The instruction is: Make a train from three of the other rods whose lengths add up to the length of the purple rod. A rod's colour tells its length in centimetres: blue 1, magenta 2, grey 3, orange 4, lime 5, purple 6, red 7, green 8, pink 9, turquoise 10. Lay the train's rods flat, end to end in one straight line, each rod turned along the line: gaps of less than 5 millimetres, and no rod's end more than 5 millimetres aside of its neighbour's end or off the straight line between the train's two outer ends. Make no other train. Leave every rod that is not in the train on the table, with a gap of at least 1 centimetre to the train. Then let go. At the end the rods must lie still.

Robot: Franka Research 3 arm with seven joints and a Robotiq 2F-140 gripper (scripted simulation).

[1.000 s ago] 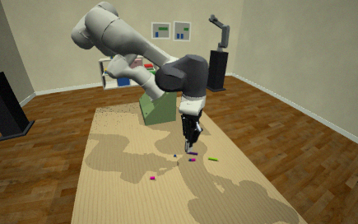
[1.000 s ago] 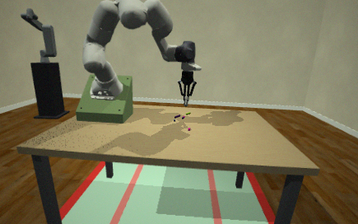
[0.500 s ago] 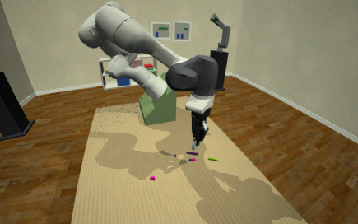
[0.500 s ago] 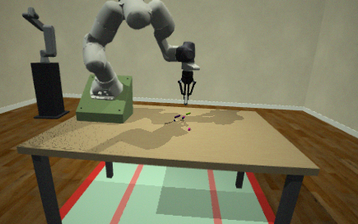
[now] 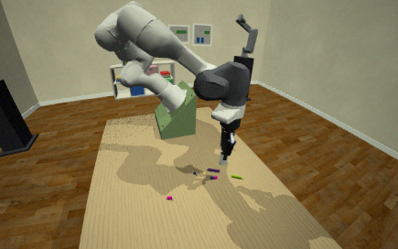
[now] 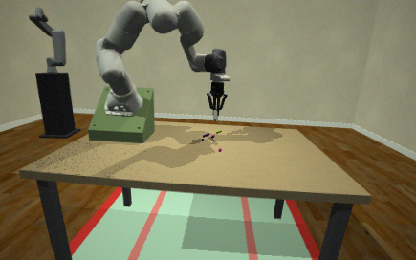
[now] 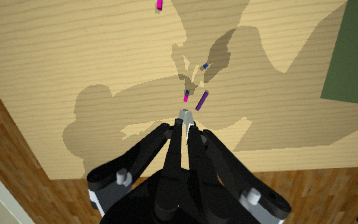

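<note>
Now: the purple rod 13 cm below my hand and 5 cm behind it. Round my hand: dark blue piece 13 cm below, 10 cm to the right, 8 cm behind; grey rod 3 cm below; lime rod 13 cm below, 8 cm to the left, 3 cm ahead.
</note>
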